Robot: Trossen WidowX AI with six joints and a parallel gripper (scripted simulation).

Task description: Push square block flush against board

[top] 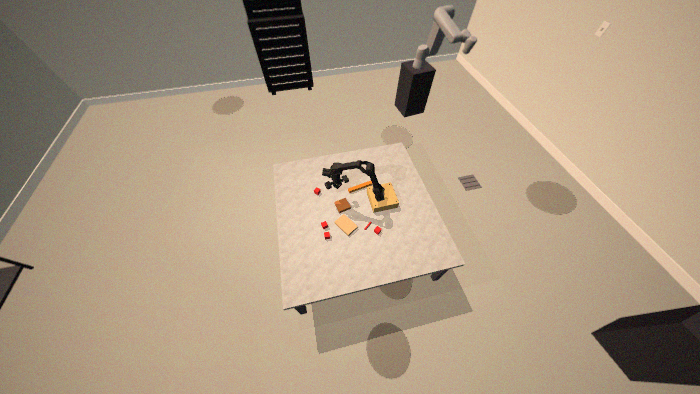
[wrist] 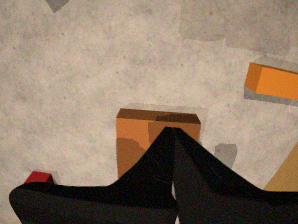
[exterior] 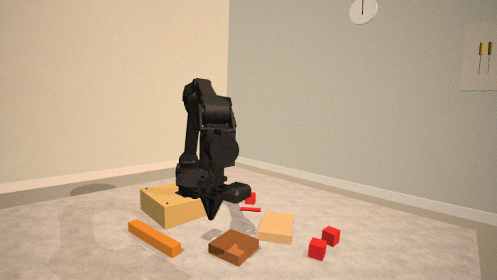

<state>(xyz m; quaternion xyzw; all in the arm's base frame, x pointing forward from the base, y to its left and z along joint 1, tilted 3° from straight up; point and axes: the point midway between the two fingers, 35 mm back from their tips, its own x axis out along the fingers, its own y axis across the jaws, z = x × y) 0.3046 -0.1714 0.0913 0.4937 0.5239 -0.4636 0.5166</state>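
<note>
The tan block is 28 cm to the left of my gripper tip, 12 cm below it and 3 cm ahead of it. Round my gripper tip: thin red stick 34 cm to the left, 13 cm below, 13 cm behind; then long orange board 22 cm behind, 12 cm below, 3 cm to the right; then brown square block 12 cm below, 10 cm to the left, 1 cm behind.
</note>
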